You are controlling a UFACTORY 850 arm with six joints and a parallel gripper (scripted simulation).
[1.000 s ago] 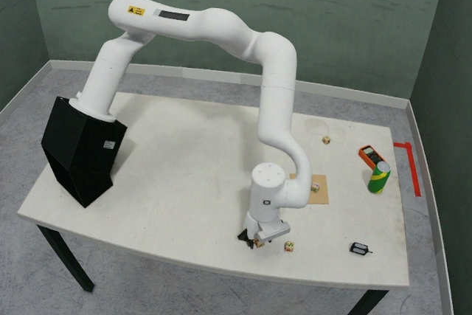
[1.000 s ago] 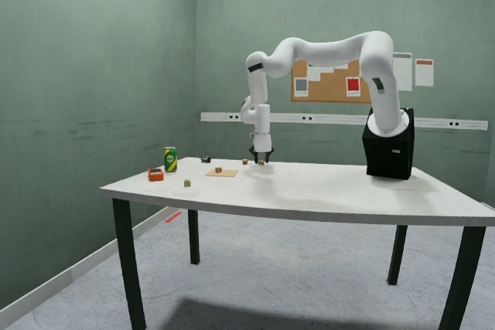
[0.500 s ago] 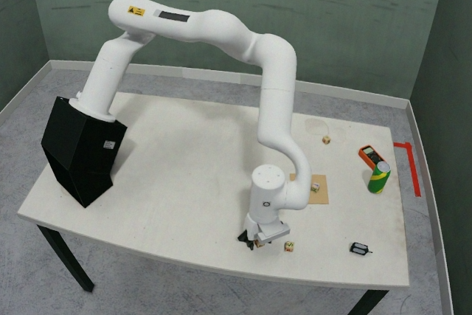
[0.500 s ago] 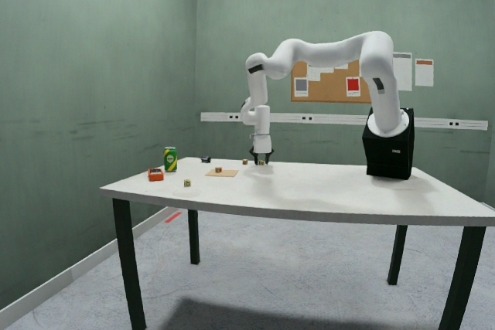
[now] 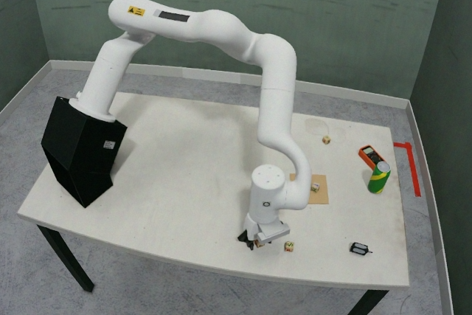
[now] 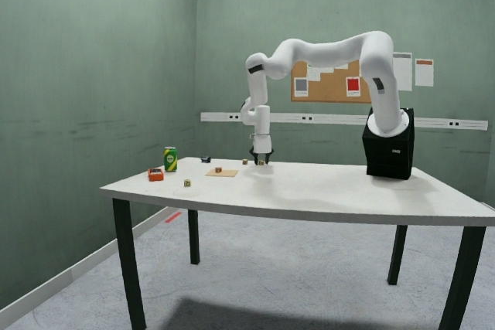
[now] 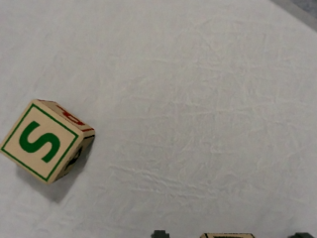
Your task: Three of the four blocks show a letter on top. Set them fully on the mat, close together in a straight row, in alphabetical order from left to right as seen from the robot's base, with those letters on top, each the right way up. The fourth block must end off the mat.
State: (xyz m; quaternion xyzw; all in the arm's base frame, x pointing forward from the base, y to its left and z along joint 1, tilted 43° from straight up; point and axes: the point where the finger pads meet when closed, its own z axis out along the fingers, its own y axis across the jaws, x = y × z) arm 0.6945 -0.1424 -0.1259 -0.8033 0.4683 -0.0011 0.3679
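The tan mat is 13 cm ahead of my hand, 27 cm to the left of it and 2 cm below it. Round my hand: yellow can (39 cm ahead, 33 cm to the left, 4 cm above); then orange multimeter (38 cm ahead, 48 cm to the left); then small black object (34 cm ahead, 3 cm to the left).
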